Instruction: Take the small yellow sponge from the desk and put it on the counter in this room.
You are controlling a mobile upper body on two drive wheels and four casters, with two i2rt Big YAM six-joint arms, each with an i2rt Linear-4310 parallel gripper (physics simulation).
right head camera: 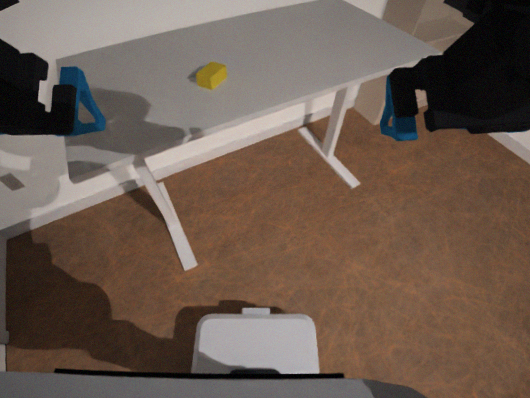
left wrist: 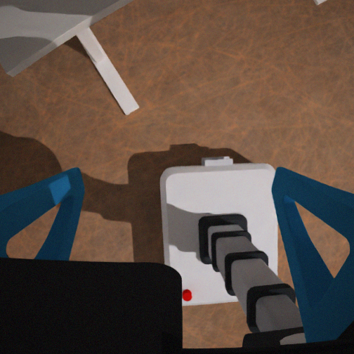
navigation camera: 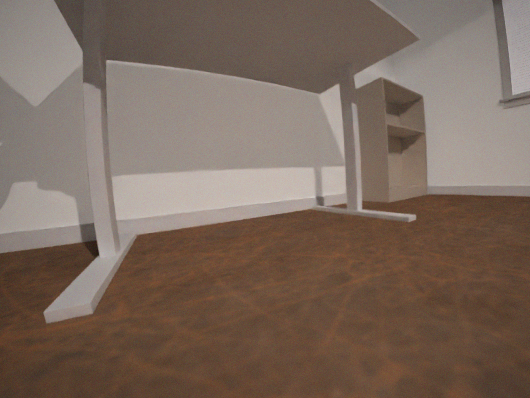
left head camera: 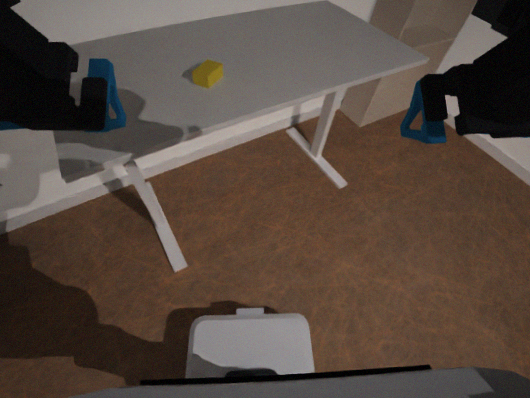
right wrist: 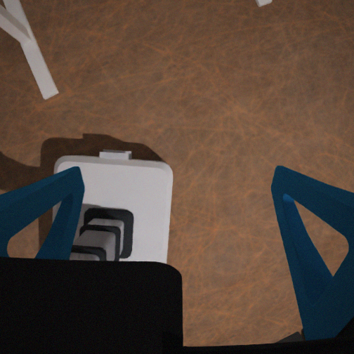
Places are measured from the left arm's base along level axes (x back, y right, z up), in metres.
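Pixels of known places: left gripper, fingertip midpoint: (right head camera: 68,125) (left head camera: 84,121); right gripper, fingertip midpoint: (right head camera: 418,125) (left head camera: 435,129).
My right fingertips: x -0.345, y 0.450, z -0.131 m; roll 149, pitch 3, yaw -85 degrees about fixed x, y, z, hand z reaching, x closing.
Observation:
Behind a point stands the place of what it marks.
The small yellow sponge (left head camera: 207,74) @(x -0.948, y 0.072, z -0.415 m) (right head camera: 211,76) @(x -0.947, y 0.075, z -0.415 m) lies on the grey desk (left head camera: 300,50) @(x -1.250, y 0.440, z -0.460 m) (right head camera: 310,50) @(x -1.238, y 0.458, z -0.460 m) (left wrist: 30,52), left of its middle in both head views. The desk's underside shows in the navigation view. My left gripper (left head camera: 107,122) (right head camera: 87,127) @(x -0.345, y 0.012, z -0.131 m) (left wrist: 177,178) is open and empty, to the left of the sponge in the head views. My right gripper (left head camera: 425,135) @(x -0.345, y 0.450, z -0.131 m) (right head camera: 400,134) @(x -0.345, y 0.450, z -0.131 m) (right wrist: 177,176) is open and empty, far to the right of the sponge. The sponge does not show in the wrist views. I cannot make out a counter in these views.
The desk stands along a white wall (navigation camera: 225,120) @(x -1.574, y -0.021, z -0.770 m) on two legs (navigation camera: 97,165) @(x -0.893, y -0.312, z -1.086 m) (navigation camera: 352,145) @(x -1.497, y 0.742, z -0.991 m) with long feet. A beige bookshelf (navigation camera: 372,145) @(x -2.029, y 1.165, z -0.909 m) (left head camera: 357,107) @(x -1.997, y 1.182, z -1.263 m) stands beyond its right end. A window (navigation camera: 520,50) @(x -1.664, y 2.367, z -0.208 m) is at the far right. My white base (left head camera: 250,345) @(x -0.195, y 0.224, z -1.150 m) (right head camera: 257,345) @(x -0.193, y 0.233, z -1.150 m) is below.

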